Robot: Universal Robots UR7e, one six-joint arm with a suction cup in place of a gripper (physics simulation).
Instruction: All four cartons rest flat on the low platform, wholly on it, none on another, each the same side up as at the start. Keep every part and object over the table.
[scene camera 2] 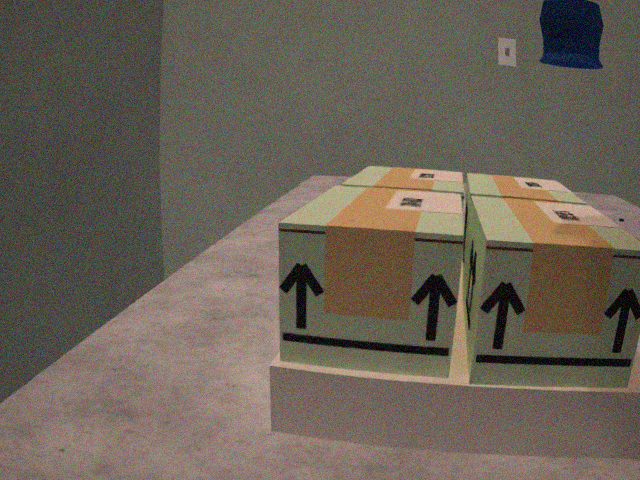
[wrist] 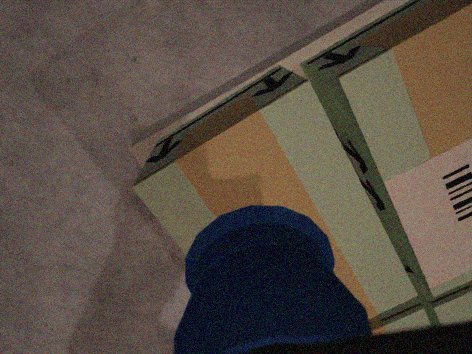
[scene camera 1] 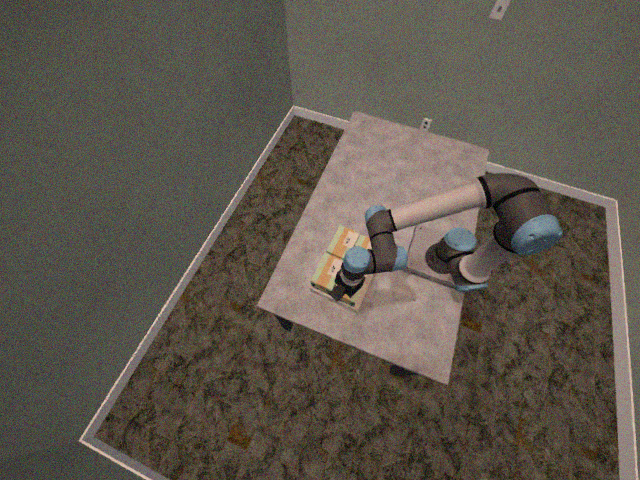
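Pixels of known places: hand at its tool point: (scene camera 2: 571, 63) (wrist: 260, 272); arm's base at its link origin: (scene camera 1: 441, 259).
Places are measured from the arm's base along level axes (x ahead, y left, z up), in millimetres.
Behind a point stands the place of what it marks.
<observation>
Four green cartons with orange tape and pale labels stand two by two on the low platform (scene camera 2: 444, 418) {x 359, y 431, z -35 mm} (wrist: 292, 65) {x 356, y 424, z -12 mm}, labels up, none stacked: front left (scene camera 1: 327, 273) {x 415, y 367, z 73 mm} (scene camera 2: 369, 268) {x 410, y 428, z 51 mm} (wrist: 435, 100) {x 400, y 394, z 73 mm}, front right (scene camera 2: 566, 289) {x 300, y 422, z 48 mm} (wrist: 290, 105) {x 336, y 421, z 72 mm}, back left (scene camera 1: 342, 241) {x 434, y 197, z 73 mm} (scene camera 2: 403, 178) {x 433, y 214, z 73 mm}, back right (scene camera 2: 522, 186) {x 321, y 196, z 73 mm}. Narrow gaps part them. Arrows on the front faces point up. My gripper, a blue suction cup (scene camera 2: 571, 59) (wrist: 260, 225), is open and hangs above the front right carton, clearly apart from it. In scene camera 1 my wrist hides the cup and parts of the right cartons.
The speckled table (scene camera 1: 392, 160) {x 463, y -491, z -60 mm} (scene camera 2: 170, 335) {x 608, y 337, z -60 mm} (wrist: 65, 65) {x 199, y 491, z -60 mm} extends around the platform. Its left edge runs close by the left cartons. The arm's base (scene camera 1: 439, 258) {x 23, y 54, z 88 mm} stands at the table's right side, and the forearm (scene camera 1: 439, 206) {x 165, y 161, z 536 mm} spans the table behind the wrist. A wall stands behind.
</observation>
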